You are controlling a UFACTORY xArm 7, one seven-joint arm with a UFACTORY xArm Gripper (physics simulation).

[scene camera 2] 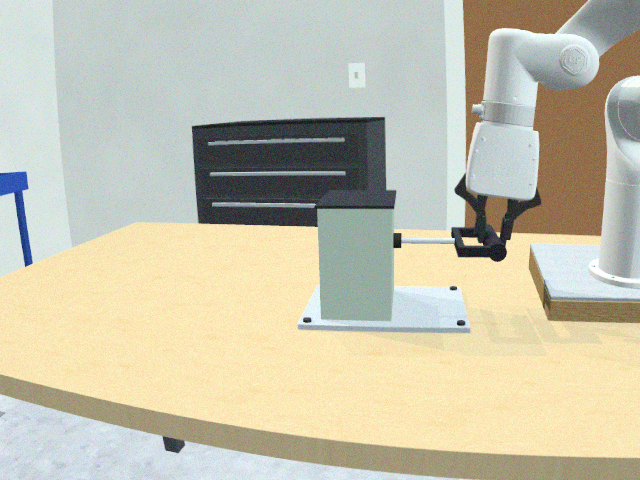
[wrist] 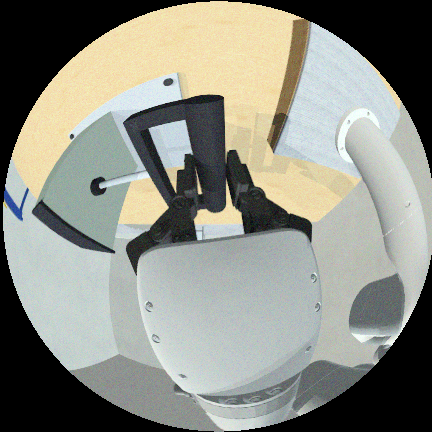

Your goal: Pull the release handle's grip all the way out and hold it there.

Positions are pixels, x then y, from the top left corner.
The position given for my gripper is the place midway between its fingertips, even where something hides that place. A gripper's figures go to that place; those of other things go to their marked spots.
Labels:
My gripper (wrist: 210,163): 0.13 m from the lens. A light base plate (wrist: 166,88) is 0.20 m from the lens.

